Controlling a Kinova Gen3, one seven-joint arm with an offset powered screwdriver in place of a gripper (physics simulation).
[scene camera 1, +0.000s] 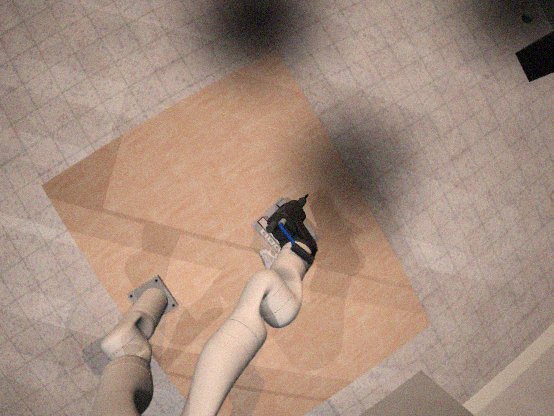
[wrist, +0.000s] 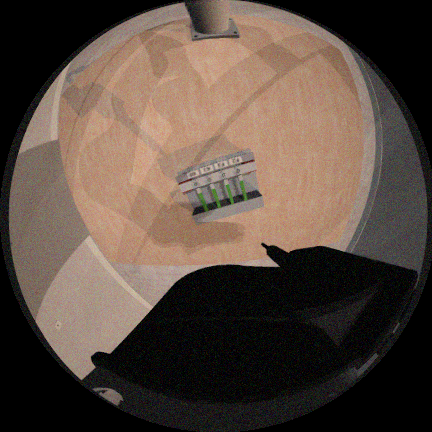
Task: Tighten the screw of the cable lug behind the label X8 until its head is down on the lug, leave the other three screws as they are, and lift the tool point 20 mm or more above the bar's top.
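Frame: origin at the arm's base, x right, y ahead, z up, level; millimetres.
Seen in the pictures: hand, its tool point: (scene camera 1: 307, 194) (wrist: 261, 243); arm's base, origin of its link: (scene camera 1: 154, 301).
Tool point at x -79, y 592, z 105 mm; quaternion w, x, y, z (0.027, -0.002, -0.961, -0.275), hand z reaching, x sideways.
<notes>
Offsets run from my tool point to a thing's top centre. "*": to the spot under its first point. Level surfaces: height alone.
A grey terminal block {dy -100, dx +84, dz -67 mm} (wrist: 229, 212) lies on the wooden surface; in the scene view the tool partly covers it. In the wrist view it carries a white bar {* dy -131, dx +90, dz -75 mm} (wrist: 217, 177) with small screws, a row of white labels {dy -160, dx +82, dz -74 mm} (wrist: 221, 164) and several green cables {* dy -92, dx +97, dz -67 mm} (wrist: 215, 195). The label texts are too small to read, so I cannot tell which is X8, nor how high each screw head stands. My screwdriver {dy -17, dx +2, dz +57 mm} (scene camera 1: 306, 196) (wrist: 263, 245) is black, with a thin tip. In the wrist view the tip shows apart from the block, beyond its cable side. The tool has no fingers.
The wooden table top {dz -117 mm} (scene camera 1: 200, 150) (wrist: 310, 125) lies under the block. A second arm-like column on a bolted grey base plate (scene camera 1: 172, 303) (wrist: 216, 36) stands at the table's edge. My pale arm (scene camera 1: 225, 352) reaches in from the bottom of the scene view.
</notes>
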